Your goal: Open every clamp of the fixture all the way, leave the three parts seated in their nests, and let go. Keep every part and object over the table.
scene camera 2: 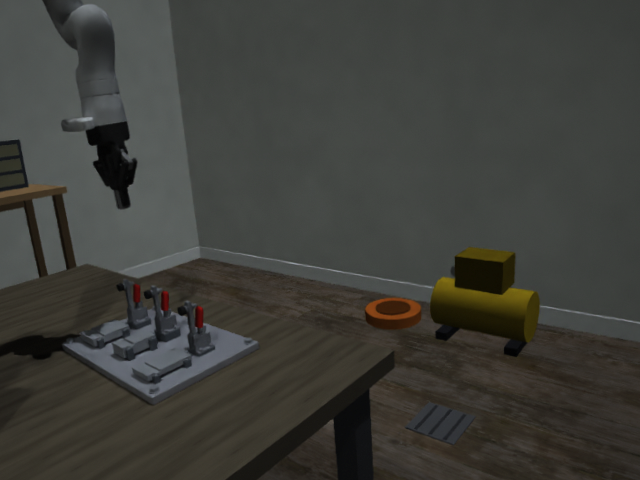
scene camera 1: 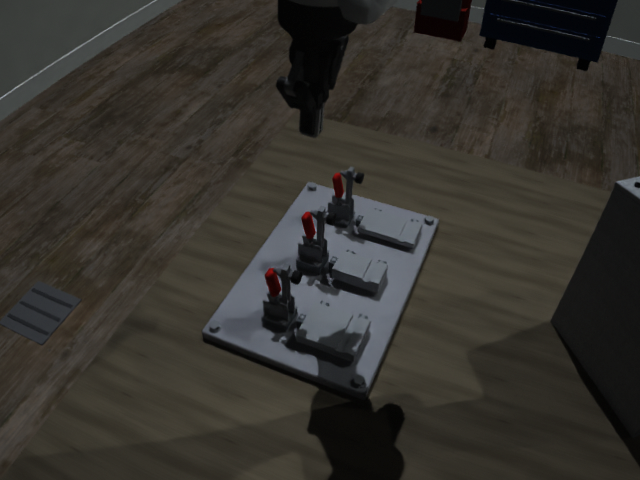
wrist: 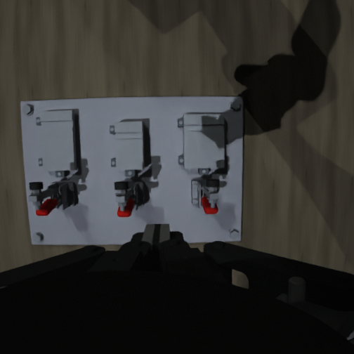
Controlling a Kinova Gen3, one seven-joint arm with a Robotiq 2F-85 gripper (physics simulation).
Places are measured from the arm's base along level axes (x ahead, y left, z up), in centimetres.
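Pixels of known places: gripper, between the fingertips: (scene camera 2: 124,208) (scene camera 1: 310,132).
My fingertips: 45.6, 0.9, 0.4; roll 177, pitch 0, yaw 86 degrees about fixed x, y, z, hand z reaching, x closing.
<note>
For each thing: its top centre in the pictures, then the offset to it from my fingertips, as dx, dy, dz. "*": a spot on its surface instead. Level surfaces: height alone.
- middle clamp, a spot on its surface: (scene camera 1: 308,225) (scene camera 2: 161,298) * +1.9, -4.5, -18.3
- left clamp, a spot on its surface: (scene camera 1: 338,185) (scene camera 2: 195,314) * +0.9, -15.4, -19.4
- right part, centre of its top: (scene camera 1: 333,327) (scene camera 2: 104,329) -5.4, +6.6, -24.4
- middle part, centre of its top: (scene camera 1: 360,266) (scene camera 2: 133,338) -5.8, -4.4, -23.9
- left part, centre of its top: (scene camera 1: 390,225) (scene camera 2: 162,361) -7.8, -15.3, -24.9
- wooden table, height of its surface: dz -28.0
The fixture plate (scene camera 1: 242,310) (scene camera 2: 232,345) (wrist: 95,225) lies on the table. Its three clamps stand with their arms raised off the parts and their red handles upright: the right clamp in the wrist view (wrist: 209,205) (scene camera 1: 272,282) (scene camera 2: 136,292), the middle clamp (wrist: 125,207) (scene camera 1: 308,225) (scene camera 2: 164,300) and the left clamp (wrist: 46,207) (scene camera 1: 338,185) (scene camera 2: 199,316). The right part (wrist: 200,150) (scene camera 1: 323,330), middle part (wrist: 129,152) (scene camera 1: 351,268) and left part (wrist: 56,147) (scene camera 1: 385,229) lie flat in their nests. My gripper (scene camera 1: 311,129) (scene camera 2: 122,204) (wrist: 158,239) is shut and empty, high above the clamps, touching nothing.
A grey box (scene camera 1: 604,289) stands at the right of scene camera 1's view. The wooden table (scene camera 2: 289,372) has its edge on the handle side of the plate. A yellow tank (scene camera 2: 480,310) and an orange ring-shaped object (scene camera 2: 392,321) are on the floor, away from the table.
</note>
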